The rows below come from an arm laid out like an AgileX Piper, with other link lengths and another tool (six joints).
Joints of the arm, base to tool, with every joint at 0 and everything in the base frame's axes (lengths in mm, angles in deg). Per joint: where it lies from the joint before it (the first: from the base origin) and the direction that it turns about. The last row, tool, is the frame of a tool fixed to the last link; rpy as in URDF.
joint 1: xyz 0.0 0.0 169.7 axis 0 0 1
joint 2: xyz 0.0 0.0 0.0 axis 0 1 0
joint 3: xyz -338.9 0.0 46.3 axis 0 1 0
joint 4: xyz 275.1 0.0 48.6 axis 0.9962 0 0.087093
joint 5: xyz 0.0 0.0 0.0 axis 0 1 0
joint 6: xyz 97.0 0.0 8.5 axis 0.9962 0 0.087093
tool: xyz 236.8 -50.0 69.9 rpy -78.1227 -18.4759 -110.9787
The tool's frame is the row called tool.
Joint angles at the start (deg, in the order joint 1, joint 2, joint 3, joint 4, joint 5, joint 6):
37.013 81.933 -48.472 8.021 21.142 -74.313
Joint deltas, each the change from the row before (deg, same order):
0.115 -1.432 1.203 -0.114 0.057 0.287
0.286 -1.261 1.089 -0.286 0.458 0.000
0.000 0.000 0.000 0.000 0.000 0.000
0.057 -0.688 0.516 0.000 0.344 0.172
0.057 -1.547 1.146 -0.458 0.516 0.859
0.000 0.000 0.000 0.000 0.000 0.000
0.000 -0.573 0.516 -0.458 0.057 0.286
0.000 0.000 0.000 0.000 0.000 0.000
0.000 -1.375 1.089 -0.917 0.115 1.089
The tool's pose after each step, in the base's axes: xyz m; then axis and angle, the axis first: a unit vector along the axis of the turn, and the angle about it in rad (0 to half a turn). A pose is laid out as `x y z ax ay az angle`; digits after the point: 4 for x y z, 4 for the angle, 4 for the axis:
0.3864 0.3452 0.1883 -0.8437 -0.2698 -0.4641 2.7742
0.3779 0.3421 0.1873 -0.8435 -0.2745 -0.4618 2.7751
0.3779 0.3421 0.1873 -0.8435 -0.2745 -0.4618 2.7751
0.3741 0.3399 0.1871 -0.8445 -0.2739 -0.4602 2.7743
0.3675 0.3340 0.1876 -0.8461 -0.2709 -0.4591 2.7751
0.3675 0.3340 0.1876 -0.8461 -0.2709 -0.4591 2.7751
0.3653 0.3313 0.1873 -0.8456 -0.2718 -0.4595 2.7784
0.3653 0.3313 0.1873 -0.8456 -0.2718 -0.4595 2.7784
0.3613 0.3253 0.1882 -0.8456 -0.2690 -0.4611 2.7825

